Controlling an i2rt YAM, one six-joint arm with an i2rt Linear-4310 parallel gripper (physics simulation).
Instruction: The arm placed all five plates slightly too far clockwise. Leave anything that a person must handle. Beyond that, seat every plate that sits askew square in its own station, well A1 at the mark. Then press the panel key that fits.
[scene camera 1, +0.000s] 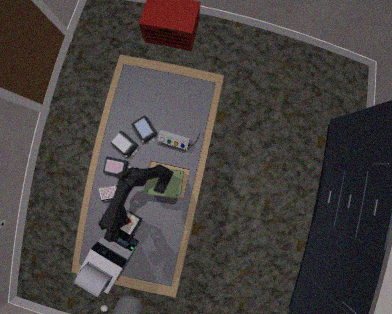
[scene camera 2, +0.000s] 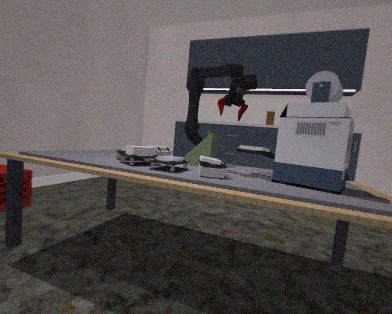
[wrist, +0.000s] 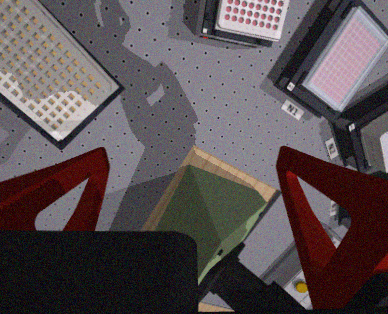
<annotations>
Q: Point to a cream plate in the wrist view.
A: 58, 84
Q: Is the gripper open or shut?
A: Open.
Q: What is the gripper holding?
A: Nothing.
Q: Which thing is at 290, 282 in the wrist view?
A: A white button box.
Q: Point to the gripper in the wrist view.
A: At 192, 156
</annotations>
